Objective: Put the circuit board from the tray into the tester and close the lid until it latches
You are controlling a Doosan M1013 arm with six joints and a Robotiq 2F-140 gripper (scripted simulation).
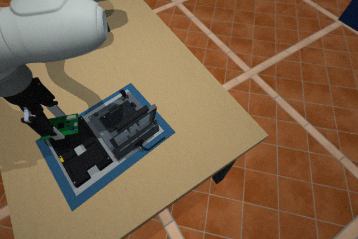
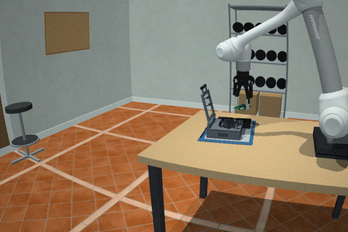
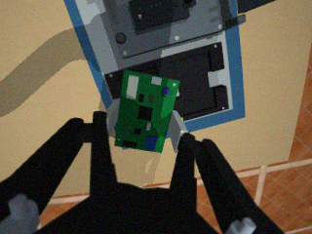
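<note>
The pin plate lies 6 cm ahead of my hand, 18 cm to the left of it and 7 cm below it. The rest, counted from my hand: latch hook (23 cm to the left, 5 cm below); then lid (18 cm ahead, 17 cm to the left, 4 cm above).
</note>
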